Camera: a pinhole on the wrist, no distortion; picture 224 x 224 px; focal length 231.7 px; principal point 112.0 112.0 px. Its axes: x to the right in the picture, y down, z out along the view. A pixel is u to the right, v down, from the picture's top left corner.
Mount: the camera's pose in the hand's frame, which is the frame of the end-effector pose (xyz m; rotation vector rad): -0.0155 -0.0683 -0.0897 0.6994 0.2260 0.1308
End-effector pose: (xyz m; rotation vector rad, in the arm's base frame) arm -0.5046 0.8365 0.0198 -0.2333 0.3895 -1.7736
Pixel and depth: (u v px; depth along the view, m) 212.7 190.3 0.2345
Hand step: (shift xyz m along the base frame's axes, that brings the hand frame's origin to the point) -0.1107 -0.1233 0.1545
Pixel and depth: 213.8 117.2 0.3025
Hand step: -0.2055 -0.1535 0.1853
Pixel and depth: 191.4 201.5 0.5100
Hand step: -0.1066 -0.2764 0.4222
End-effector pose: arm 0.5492 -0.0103 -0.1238 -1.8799 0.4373 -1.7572
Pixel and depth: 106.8 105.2 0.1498
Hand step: 0.0016 0.1264 0.1102
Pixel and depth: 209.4 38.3 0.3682
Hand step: 0.0639 0.1704 0.3923
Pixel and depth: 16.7 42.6 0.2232
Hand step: 0.0099 0.2565 0.1202
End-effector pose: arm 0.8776 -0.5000 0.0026 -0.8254 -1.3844 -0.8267
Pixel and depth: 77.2 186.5 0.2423
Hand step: -0.2170 0.0472 0.0109
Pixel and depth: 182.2 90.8 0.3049
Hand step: -0.2757 -0.0380 0.1558
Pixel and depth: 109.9 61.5 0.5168
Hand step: -0.5215 -0.0387 0.1230
